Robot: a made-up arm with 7 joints.
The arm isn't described. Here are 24 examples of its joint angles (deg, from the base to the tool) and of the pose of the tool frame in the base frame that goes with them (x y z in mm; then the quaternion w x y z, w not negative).
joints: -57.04 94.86 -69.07 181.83 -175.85 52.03 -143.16
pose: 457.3 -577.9 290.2 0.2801 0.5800 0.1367 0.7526
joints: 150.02 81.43 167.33 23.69 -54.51 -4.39 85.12
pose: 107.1 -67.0 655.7 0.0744 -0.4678 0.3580 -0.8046
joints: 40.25 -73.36 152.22 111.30 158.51 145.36 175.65
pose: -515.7 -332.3 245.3 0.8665 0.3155 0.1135 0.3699
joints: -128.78 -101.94 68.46 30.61 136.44 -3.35 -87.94
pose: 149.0 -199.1 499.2 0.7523 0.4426 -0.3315 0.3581
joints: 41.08 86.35 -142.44 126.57 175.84 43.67 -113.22
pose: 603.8 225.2 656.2 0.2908 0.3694 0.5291 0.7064
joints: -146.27 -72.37 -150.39 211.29 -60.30 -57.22 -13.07
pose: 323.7 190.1 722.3 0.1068 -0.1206 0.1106 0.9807
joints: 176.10 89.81 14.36 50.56 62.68 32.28 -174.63
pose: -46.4 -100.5 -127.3 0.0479 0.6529 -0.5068 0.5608
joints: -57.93 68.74 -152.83 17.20 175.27 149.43 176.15
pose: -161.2 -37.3 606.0 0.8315 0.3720 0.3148 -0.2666
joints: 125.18 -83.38 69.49 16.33 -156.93 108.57 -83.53
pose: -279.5 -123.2 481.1 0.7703 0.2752 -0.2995 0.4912
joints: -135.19 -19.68 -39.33 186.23 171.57 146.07 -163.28
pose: 309.1 123.8 794.8 0.1393 0.1349 0.9744 -0.1142
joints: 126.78 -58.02 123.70 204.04 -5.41 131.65 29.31
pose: 312.6 -376.2 665.7 0.4695 0.4898 -0.7344 0.0198
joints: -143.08 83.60 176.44 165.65 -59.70 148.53 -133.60
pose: -368.6 -417.0 484.6 0.3714 0.5367 0.5038 0.5658
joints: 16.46 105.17 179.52 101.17 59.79 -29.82 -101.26
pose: 516.2 265.0 584.5 0.8998 -0.3606 0.1961 -0.1481
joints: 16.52 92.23 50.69 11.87 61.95 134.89 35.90
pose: -88.5 154.1 331.4 0.3071 -0.3482 -0.0010 -0.8857
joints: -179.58 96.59 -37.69 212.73 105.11 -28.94 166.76
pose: -597.7 -35.5 486.0 0.3985 0.4088 -0.3048 -0.7623
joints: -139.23 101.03 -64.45 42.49 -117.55 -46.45 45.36
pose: -127.0 179.3 90.9 0.4872 -0.4345 0.7561 0.0468
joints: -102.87 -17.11 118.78 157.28 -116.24 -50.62 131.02
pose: 161.3 319.9 838.6 0.2546 -0.4253 -0.4813 -0.7230
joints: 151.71 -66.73 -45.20 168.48 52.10 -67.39 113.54
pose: 539.7 -245.1 468.7 0.2895 0.8152 0.3621 0.3472
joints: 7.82 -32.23 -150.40 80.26 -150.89 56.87 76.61
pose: -518.2 -313.9 334.0 0.6468 0.3936 -0.5352 -0.3745
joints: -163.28 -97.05 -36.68 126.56 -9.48 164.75 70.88
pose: 359.5 292.9 481.0 0.1029 -0.5476 -0.6417 0.5270
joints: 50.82 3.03 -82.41 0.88 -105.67 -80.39 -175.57
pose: 141.0 42.6 313.0 0.4824 -0.4443 0.6418 0.3974
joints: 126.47 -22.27 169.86 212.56 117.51 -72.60 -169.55
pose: -32.6 -97.8 847.9 0.6898 0.1515 -0.5116 0.4894
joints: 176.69 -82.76 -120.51 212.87 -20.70 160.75 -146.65
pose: 501.0 -114.2 393.0 0.3760 -0.2219 -0.8569 -0.2741
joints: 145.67 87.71 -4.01 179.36 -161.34 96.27 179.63
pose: -543.2 402.9 482.2 0.9428 -0.1018 0.1028 -0.3003
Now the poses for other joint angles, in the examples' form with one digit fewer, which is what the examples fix.
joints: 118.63 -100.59 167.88 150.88 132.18 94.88 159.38
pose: 368 -560 66 0.435 0.426 0.342 0.716
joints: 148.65 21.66 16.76 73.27 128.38 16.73 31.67
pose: -505 180 313 0.019 -0.840 -0.054 0.540
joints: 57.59 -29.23 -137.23 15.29 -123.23 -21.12 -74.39
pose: 157 -96 193 0.142 0.494 0.795 0.323
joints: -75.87 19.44 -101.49 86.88 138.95 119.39 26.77
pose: -376 -241 725 0.329 -0.118 0.522 -0.778
